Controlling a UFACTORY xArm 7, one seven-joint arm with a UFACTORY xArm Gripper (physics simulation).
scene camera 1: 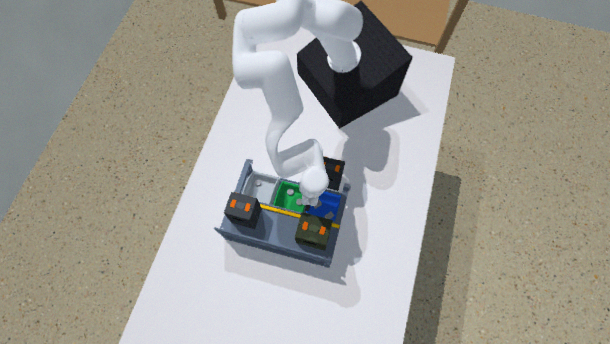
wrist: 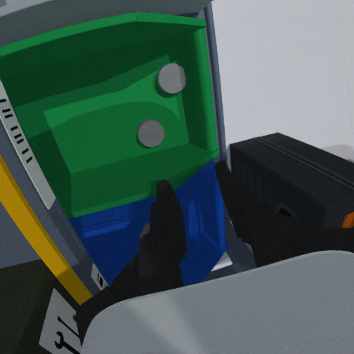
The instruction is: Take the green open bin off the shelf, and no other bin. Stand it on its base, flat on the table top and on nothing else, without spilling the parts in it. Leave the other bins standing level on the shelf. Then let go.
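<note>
The green open bin stands in the shelf between a pale grey bin and a blue bin. Two grey round parts lie inside the green bin. My gripper points down over the boundary of the green and blue bins. Its black fingers are partly open, with no thing held between them. In the wrist view, one fingertip overlaps the green bin's near wall and the other is by its corner at the shelf edge. Whether they touch it, I cannot tell.
A black case stands close beside my gripper, behind the shelf. An olive case and a dark grey case stand at the shelf's front side, by the yellow strip. The white table top surrounds the shelf.
</note>
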